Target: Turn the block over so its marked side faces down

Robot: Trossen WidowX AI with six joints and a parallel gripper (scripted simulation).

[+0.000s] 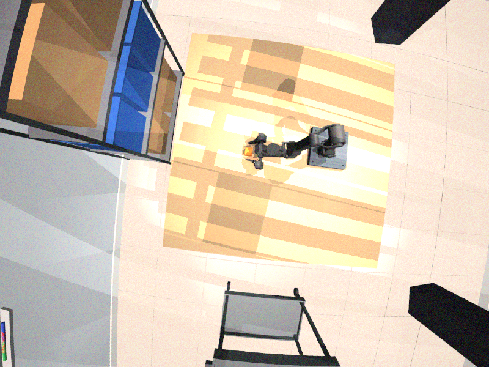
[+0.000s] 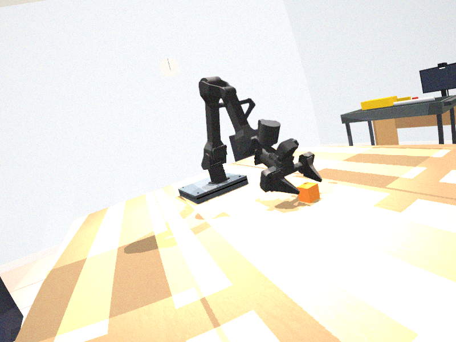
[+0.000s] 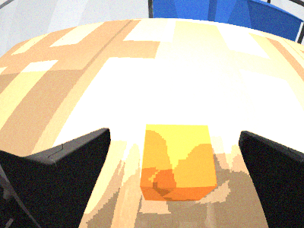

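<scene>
My gripper tip is now 1 cm past the block and 3 cm above it.
</scene>
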